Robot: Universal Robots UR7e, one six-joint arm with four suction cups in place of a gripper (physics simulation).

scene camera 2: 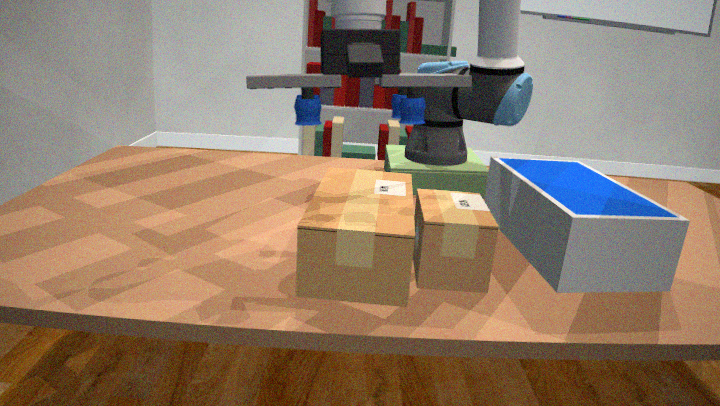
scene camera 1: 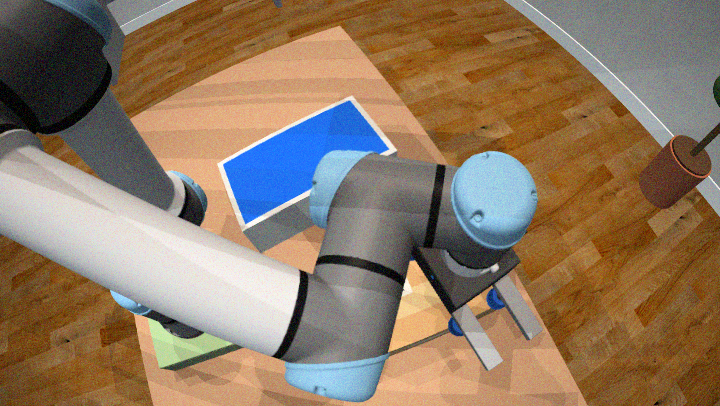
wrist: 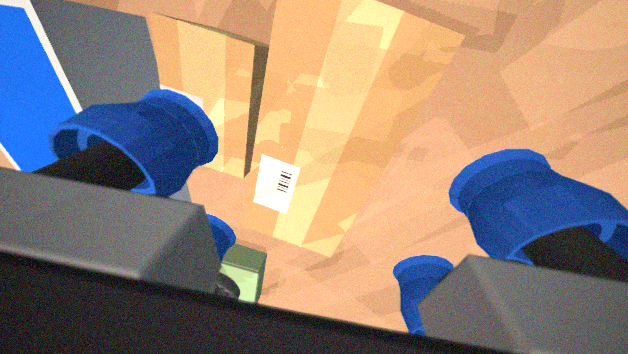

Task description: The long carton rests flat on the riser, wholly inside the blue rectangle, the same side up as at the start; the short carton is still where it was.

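Pixels of known places: hand at its tool point: [scene camera 2: 358, 120] [wrist: 321, 214]; arm's base at its link origin: [scene camera 2: 435, 157] [wrist: 213, 285].
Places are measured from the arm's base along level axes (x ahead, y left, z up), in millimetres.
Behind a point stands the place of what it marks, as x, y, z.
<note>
The long carton [scene camera 1: 421, 322] @(409, -271, 38) [scene camera 2: 355, 257] @(585, -257, 1) [wrist: 340, 100] @(509, -246, 38) lies flat on the table, taped side and barcode label up. The short carton [scene camera 2: 453, 257] @(552, -114, -13) [wrist: 200, 65] @(522, -102, 39) stands beside it, between it and the riser, with a narrow gap; the arm mostly hides it in scene camera 1. The grey riser [scene camera 1: 284, 232] @(278, 57, -31) [scene camera 2: 620, 252] @(565, 142, 1) [wrist: 105, 55] @(514, 52, 7) bears the blue rectangle [scene camera 1: 282, 166] @(341, 152, 55) [scene camera 2: 589, 184] @(389, 179, 55) [wrist: 25, 90] @(469, 125, 55), with no carton on it. My gripper [scene camera 1: 476, 312] [scene camera 2: 360, 109] @(471, -251, 160) [wrist: 332, 200] @(471, -251, 160) is open: its blue cups hang well above the cartons and touch nothing.
The table [scene camera 1: 216, 110] @(244, 589, -65) [scene camera 2: 100, 262] @(478, -627, -65) carries the cartons and riser. The green base block [scene camera 1: 173, 353] @(-79, -85, -2) [scene camera 2: 438, 179] @(107, -18, -25) [wrist: 247, 275] @(80, -100, -5) stands behind the cartons in scene camera 2. A bookshelf is behind the arm. A potted plant [scene camera 1: 665, 176] stands on the floor.
</note>
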